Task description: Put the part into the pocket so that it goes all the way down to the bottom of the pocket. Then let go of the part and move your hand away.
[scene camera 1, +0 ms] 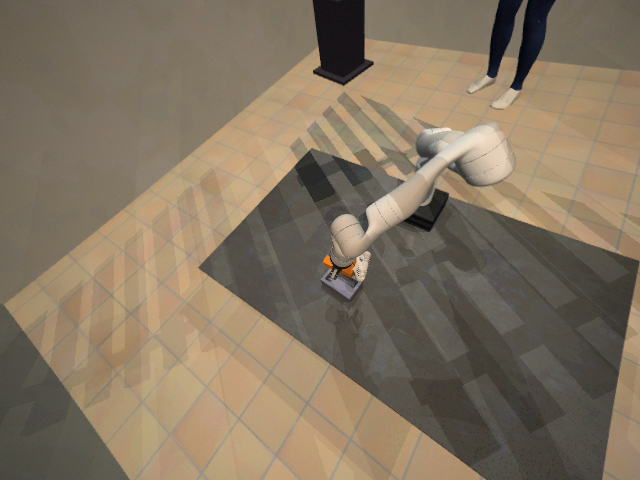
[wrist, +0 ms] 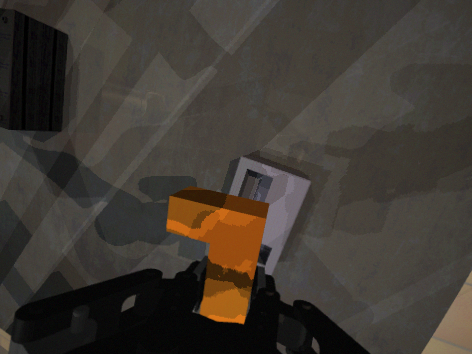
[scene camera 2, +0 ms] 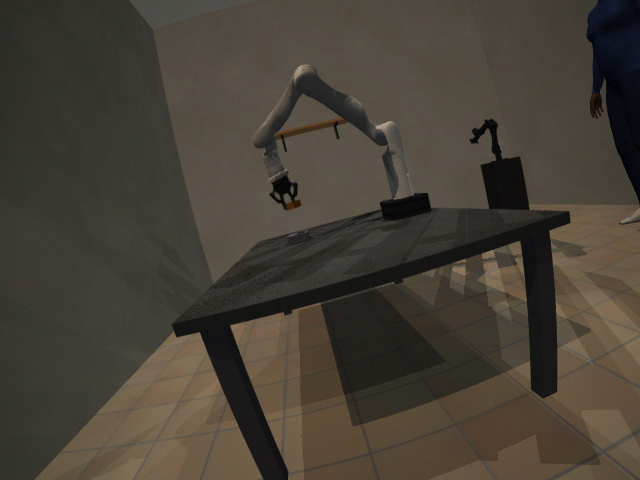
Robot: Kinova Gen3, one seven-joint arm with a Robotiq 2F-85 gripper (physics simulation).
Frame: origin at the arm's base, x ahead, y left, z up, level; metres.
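Where they show: gripper, fingertip midpoint: [wrist: 232, 273] [scene camera 2: 290, 208]; arm's base, origin of the base link: [scene camera 2: 402, 197].
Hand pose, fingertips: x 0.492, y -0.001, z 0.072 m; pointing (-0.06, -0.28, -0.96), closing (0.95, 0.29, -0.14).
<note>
Each offset is from my fingertips to the top centre of the thing. "spot": to the spot under its first point. Level surfaces: height alone.
The orange L-shaped part @[0.014 m back, 0.001 m left, 0.028 m up] [scene camera 1: 328, 261] [scene camera 2: 293, 204] [wrist: 235, 227] is held by one leg; its other leg points left in the wrist view. My gripper [scene camera 2: 290, 203] [wrist: 232, 273] is shut on it. The grey block with the pocket @[0.002 m back, 0.000 m left, 0.115 m down] [scene camera 1: 344, 292] [scene camera 2: 298, 238] [wrist: 287, 207] lies on the table. In scene camera 2 the part hangs well above the block, clear of it. In the wrist view the part covers much of the block, whose edges are turned relative to the part. One end of the pocket recess @[spot: 0.031 m back, 0.029 m left, 0.146 m down] [wrist: 250, 184] shows past the part; the rest is mostly hidden.
The dark table @[0.151 m down] [scene camera 1: 413, 330] [scene camera 2: 361, 258] carries the arm's black base [scene camera 1: 438, 209] [scene camera 2: 405, 205] [wrist: 37, 75], away from the block. A dark pedestal [scene camera 1: 341, 41] [scene camera 2: 504, 183] and a standing person [scene camera 1: 532, 46] [scene camera 2: 622, 77] are beyond the table.
</note>
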